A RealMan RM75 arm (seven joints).
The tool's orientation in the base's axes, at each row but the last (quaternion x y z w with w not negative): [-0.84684 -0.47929 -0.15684 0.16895]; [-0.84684 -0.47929 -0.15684 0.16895]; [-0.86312 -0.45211 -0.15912 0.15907]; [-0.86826 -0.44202 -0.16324 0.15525]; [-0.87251 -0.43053 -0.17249 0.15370]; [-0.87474 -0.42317 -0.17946 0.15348]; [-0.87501 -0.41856 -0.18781 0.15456]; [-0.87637 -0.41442 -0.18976 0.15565]
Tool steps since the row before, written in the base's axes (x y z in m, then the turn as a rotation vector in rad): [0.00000 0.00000 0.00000 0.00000 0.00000 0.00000]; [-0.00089 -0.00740 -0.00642 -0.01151 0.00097 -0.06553]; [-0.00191 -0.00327 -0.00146 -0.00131 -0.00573 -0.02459]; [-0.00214 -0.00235 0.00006 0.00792 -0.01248 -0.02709]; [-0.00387 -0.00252 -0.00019 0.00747 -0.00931 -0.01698]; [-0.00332 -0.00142 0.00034 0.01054 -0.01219 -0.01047]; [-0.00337 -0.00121 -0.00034 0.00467 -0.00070 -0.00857]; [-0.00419 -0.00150 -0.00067 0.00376 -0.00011 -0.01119]
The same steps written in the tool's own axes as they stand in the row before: [0.00000 0.00000 0.00000 0.00000 0.00000 0.00000]; [-0.00880 0.00368 0.00242 -0.03294 -0.00152 0.05780]; [-0.00403 0.00037 -0.00031 -0.01518 0.00522 0.01953]; [-0.00285 -0.00044 -0.00134 -0.01594 0.01688 0.02033]; [-0.00405 -0.00162 -0.00153 -0.00960 0.01346 0.01255]; [-0.00274 -0.00184 -0.00151 -0.00691 0.01685 0.00612]; [-0.00292 -0.00190 -0.00089 -0.00169 0.00508 0.00819]; [-0.00376 -0.00230 -0.00091 -0.00304 0.00431 0.01056]
